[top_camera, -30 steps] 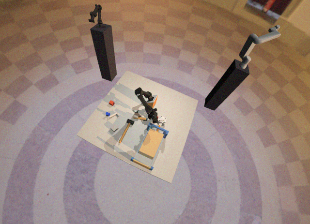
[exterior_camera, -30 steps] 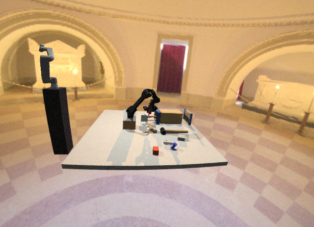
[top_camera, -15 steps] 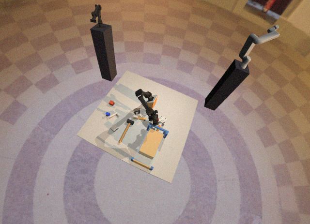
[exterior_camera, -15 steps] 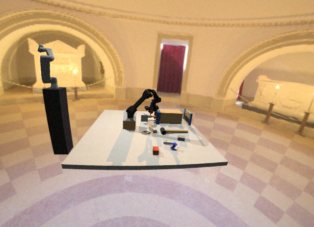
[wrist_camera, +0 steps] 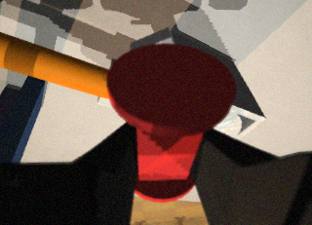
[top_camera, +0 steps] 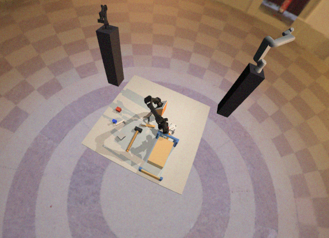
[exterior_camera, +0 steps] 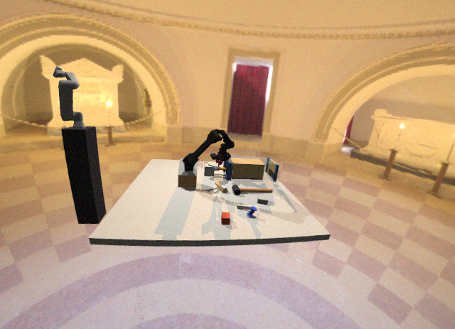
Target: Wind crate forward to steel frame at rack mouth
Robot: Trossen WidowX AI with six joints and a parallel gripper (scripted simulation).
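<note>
Now: the red-knobbed handle 30 mm below my gripper tip, 20 mm behind it and 10 mm to the left of it. From my gripper tip the other things lie so: winch (100 mm below, 90 mm behind, 40 mm to the left); red knob (20 mm to the right, 10 mm ahead); frame (90 mm ahead, 40 mm to the left, 30 mm below).
</note>
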